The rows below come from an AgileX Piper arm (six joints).
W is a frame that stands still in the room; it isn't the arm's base.
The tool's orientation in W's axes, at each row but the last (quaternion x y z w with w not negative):
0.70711 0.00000 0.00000 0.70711
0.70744 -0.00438 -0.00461 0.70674
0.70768 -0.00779 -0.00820 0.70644
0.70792 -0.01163 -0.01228 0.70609
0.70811 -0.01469 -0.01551 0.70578
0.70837 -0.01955 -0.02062 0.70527
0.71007 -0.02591 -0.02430 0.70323
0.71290 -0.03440 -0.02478 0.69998
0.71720 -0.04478 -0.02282 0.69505
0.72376 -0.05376 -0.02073 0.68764
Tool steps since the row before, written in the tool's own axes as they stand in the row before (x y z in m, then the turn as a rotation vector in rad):
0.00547 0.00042 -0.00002 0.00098 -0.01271 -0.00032
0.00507 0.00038 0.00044 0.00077 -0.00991 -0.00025
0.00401 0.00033 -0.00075 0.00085 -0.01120 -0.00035
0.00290 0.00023 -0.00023 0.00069 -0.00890 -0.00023
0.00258 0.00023 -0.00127 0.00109 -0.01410 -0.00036
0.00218 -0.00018 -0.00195 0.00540 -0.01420 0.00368
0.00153 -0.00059 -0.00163 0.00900 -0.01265 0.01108
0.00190 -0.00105 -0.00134 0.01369 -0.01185 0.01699
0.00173 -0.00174 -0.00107 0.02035 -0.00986 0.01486
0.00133 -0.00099 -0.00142 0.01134 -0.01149 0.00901
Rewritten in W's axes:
0.00547 0.00002 0.00042 0.00098 0.00032 -0.01271
0.00506 -0.00050 0.00038 0.00077 0.00025 -0.00991
0.00403 0.00066 0.00033 0.00085 0.00035 -0.01120
0.00291 0.00013 0.00023 0.00069 0.00023 -0.00890
0.00263 0.00116 0.00023 0.00109 0.00036 -0.01410
0.00229 0.00182 -0.00018 0.00516 -0.00392 -0.01422
0.00164 0.00152 -0.00057 0.00822 -0.01157 -0.01274
0.00202 0.00119 -0.00100 0.01239 -0.01786 -0.01199
0.00188 0.00095 -0.00165 0.01916 -0.01644 -0.00974
0.00152 0.00132 -0.00085 0.01089 -0.00960 -0.01145

